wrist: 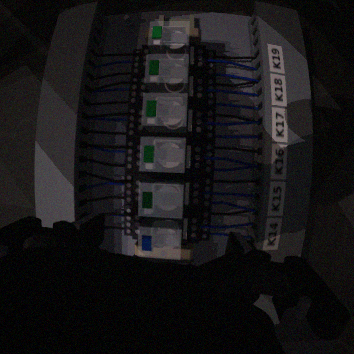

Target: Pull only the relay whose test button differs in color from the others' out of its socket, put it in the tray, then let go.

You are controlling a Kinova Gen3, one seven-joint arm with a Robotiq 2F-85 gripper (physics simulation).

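Frame: origin at the arm's base, x right, y ahead, z up, level; centimetres.
Seen in the pictures: gripper, between the fingertips: (163, 237).
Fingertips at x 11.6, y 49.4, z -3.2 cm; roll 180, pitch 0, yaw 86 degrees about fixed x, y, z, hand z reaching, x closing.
Pixels of each thing's middle, then the offset from my fingertips to it.
- relay with the blue test button, middle of its body: (162, 233) dy -0.2, dx +0.1, dz -1.0 cm
- nearest green-button relay, middle of its body: (163, 195) dy -0.2, dx -2.7, dz -1.0 cm
- grey wiring duct, middle of its body: (64, 158) dy -9.6, dx -4.9, dz -3.5 cm
The relay with the blue test button (167, 241) sits in the socket row at the near end, beside the label K14. Several relays with green test buttons stand in line beyond it, such as the nearest green-button relay (169, 200) beside K15 and the far one (175, 36) near K19. My gripper (163, 237) is open and empty. Its dark fingertips show left and right of the blue-button relay, wide apart from it in this view. How high they are above it I cannot tell. The tray does not show in the wrist view.
A grey wiring duct (62, 125) runs along the left and another duct (295, 170) with labels K14 to K19 along the right. Black and blue wires run between the ducts and the sockets. The black gripper body hides the bottom of the view. The light is dim.
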